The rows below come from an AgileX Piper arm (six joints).
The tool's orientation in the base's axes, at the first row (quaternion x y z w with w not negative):
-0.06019 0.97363 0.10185 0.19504
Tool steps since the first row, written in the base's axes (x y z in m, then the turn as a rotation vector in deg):
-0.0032 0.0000 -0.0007 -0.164 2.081 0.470
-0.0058 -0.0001 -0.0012 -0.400 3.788 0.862
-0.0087 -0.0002 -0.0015 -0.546 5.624 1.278
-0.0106 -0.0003 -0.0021 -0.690 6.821 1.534
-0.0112 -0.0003 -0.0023 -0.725 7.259 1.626
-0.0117 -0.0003 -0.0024 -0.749 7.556 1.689
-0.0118 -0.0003 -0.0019 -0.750 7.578 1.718
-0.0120 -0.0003 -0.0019 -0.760 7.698 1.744
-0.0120 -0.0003 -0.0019 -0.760 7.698 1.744
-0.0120 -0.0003 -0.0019 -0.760 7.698 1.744
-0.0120 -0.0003 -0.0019 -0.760 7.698 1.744
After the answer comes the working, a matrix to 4 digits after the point.
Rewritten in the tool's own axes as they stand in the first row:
0.0032 0.0004 -0.0005 -0.195 2.131 -0.023
0.0058 0.0006 -0.0011 -0.265 3.895 -0.085
0.0086 0.0009 -0.0019 -0.436 5.776 -0.107
0.0106 0.0010 -0.0021 -0.497 7.007 -0.126
0.0112 0.0011 -0.0021 -0.535 7.454 -0.125
0.0117 0.0011 -0.0022 -0.561 7.757 -0.125
0.0116 0.0012 -0.0027 -0.573 7.784 -0.146
0.0118 0.0013 -0.0028 -0.583 7.907 -0.147
0.0118 0.0013 -0.0028 -0.583 7.907 -0.147
0.0118 0.0013 -0.0028 -0.583 7.907 -0.147
0.0118 0.0013 -0.0028 -0.583 7.907 -0.147

The tool's axes in the first row as the columns of a matrix, in the base's axes (rounded; the answer above uses it unrounded):
-0.9167 -0.1569 0.3675
-0.0775 0.9720 0.2218
-0.3921 0.1749 -0.9032

